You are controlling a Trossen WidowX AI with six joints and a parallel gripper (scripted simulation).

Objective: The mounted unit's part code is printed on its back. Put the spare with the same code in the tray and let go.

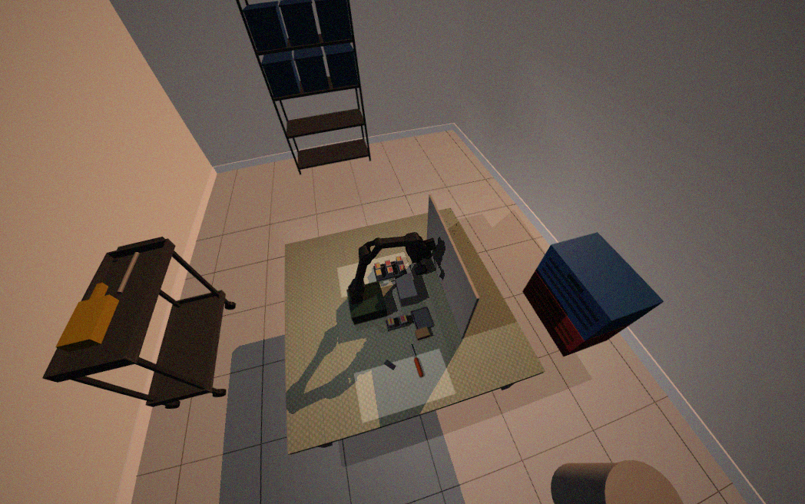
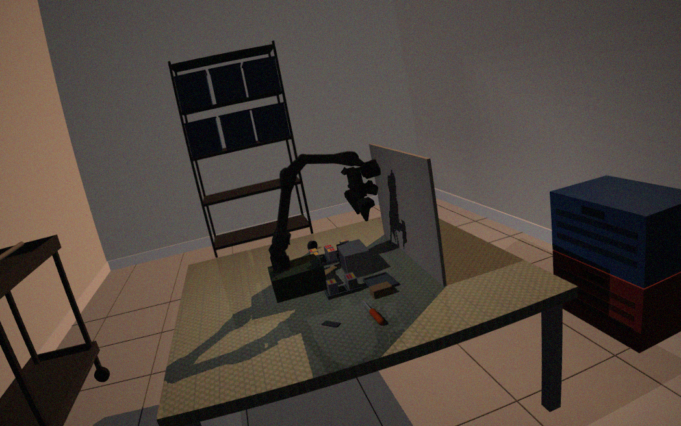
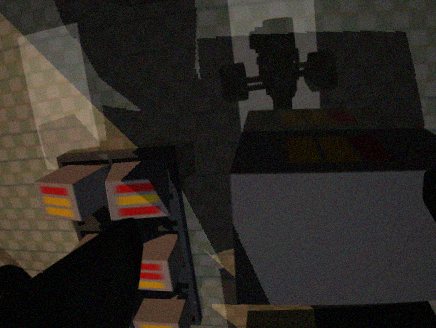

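Now: the spare block 230 mm behind my gripper tip, 150 mm below it and 130 mm to the left of it. Round my gripper tip: grey mounted unit 140 mm below, 70 mm behind, 50 mm to the right; then dark slotted frame 190 mm below, 160 mm behind, 120 mm to the left; then tall dark panel 170 mm ahead, 30 mm to the right, 30 mm above.
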